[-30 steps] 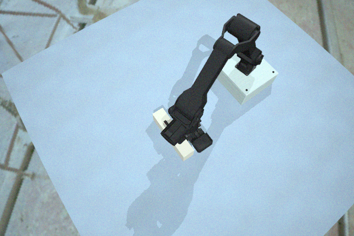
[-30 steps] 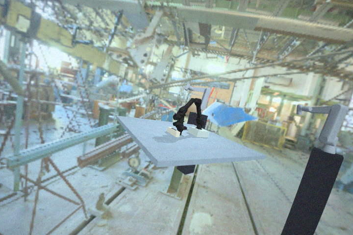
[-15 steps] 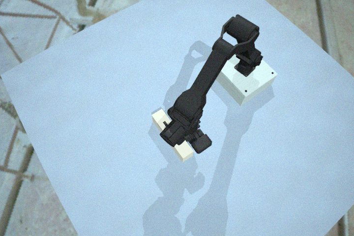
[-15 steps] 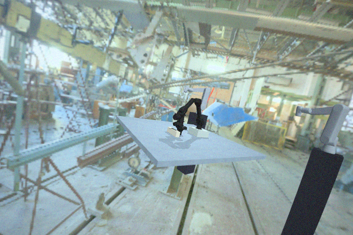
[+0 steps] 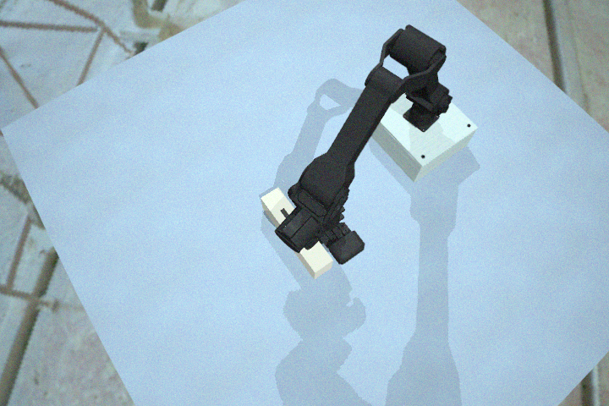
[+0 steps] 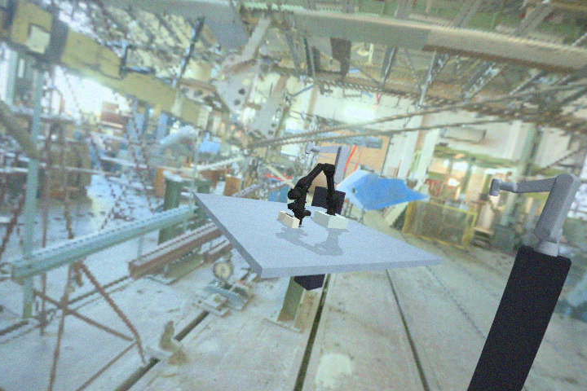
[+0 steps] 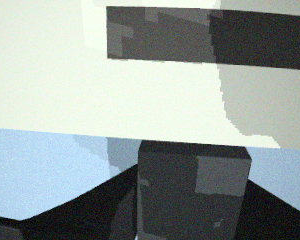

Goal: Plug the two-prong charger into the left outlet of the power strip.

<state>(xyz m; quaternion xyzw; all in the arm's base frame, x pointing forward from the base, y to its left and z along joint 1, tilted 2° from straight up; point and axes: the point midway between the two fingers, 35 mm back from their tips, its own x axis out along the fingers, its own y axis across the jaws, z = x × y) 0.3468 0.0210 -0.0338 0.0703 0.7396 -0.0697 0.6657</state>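
Right now the dark grey charger is 20 mm ahead of my gripper tip and 10 mm above it.
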